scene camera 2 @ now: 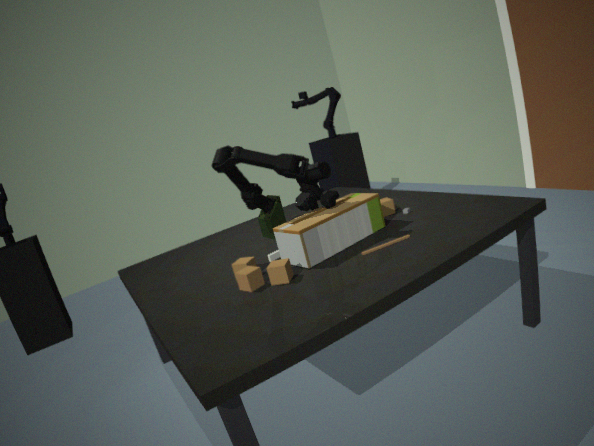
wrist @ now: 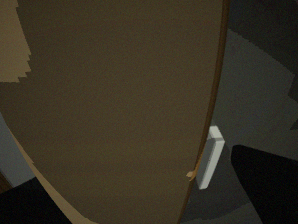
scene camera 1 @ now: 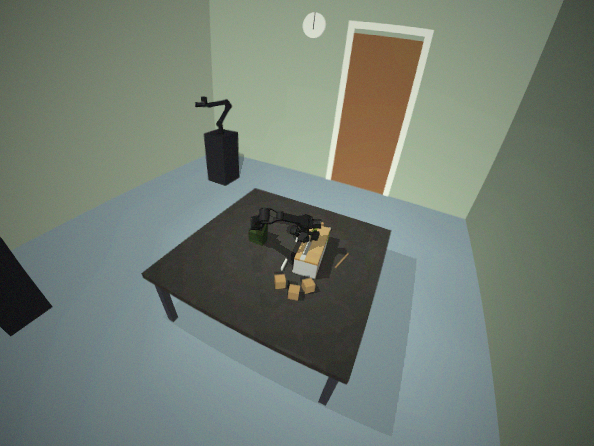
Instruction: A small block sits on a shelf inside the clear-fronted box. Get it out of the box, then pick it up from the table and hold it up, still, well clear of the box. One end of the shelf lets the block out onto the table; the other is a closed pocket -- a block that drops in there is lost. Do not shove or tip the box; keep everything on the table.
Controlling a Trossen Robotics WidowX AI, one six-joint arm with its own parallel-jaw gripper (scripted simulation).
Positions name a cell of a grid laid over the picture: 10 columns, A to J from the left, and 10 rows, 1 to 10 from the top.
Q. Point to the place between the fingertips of my gripper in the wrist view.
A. At F8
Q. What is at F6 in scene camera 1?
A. A long box.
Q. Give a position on a long box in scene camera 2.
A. F6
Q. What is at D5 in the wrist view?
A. A long box.
